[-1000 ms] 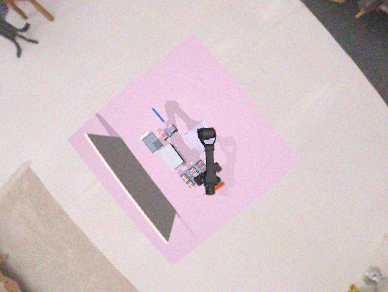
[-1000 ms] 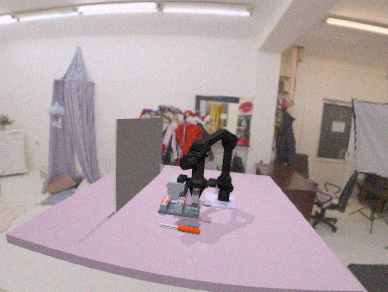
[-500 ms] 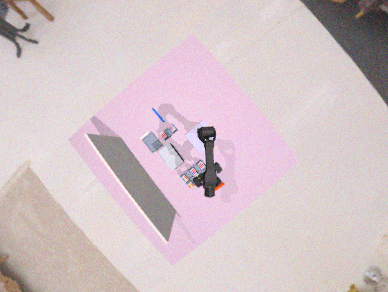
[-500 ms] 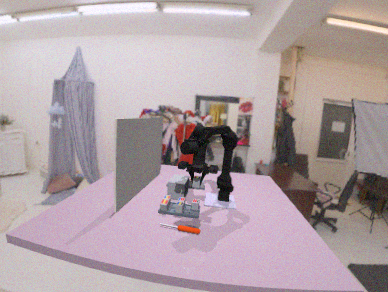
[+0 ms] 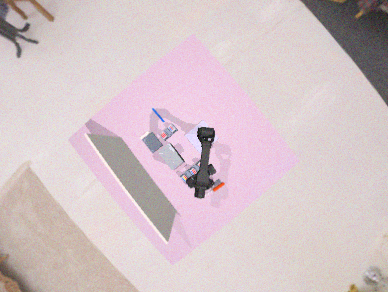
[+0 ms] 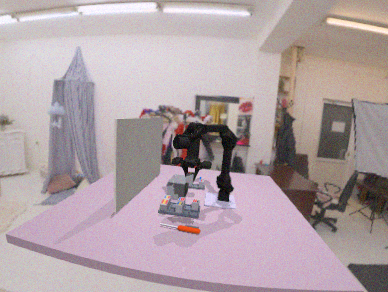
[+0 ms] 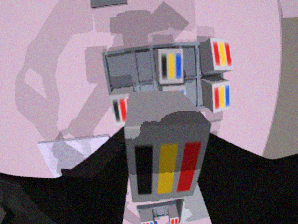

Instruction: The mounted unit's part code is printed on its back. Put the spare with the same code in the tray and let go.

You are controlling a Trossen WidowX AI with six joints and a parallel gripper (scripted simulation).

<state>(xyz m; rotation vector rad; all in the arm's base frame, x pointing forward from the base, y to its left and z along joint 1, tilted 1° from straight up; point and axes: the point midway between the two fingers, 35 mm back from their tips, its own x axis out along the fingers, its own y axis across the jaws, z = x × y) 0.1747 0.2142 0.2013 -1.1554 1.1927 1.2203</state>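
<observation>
Now: the grey tray 370 mm to the right of my gripper tip, 180 mm ahead of it and 170 mm below it. Also, from my gripper tip: grey box-shaped unit (190 mm to the right, 120 mm below, 110 mm ahead); tall grey panel (340 mm ahead, 190 mm to the right, 50 mm above); grey spare block (20 mm above).
</observation>
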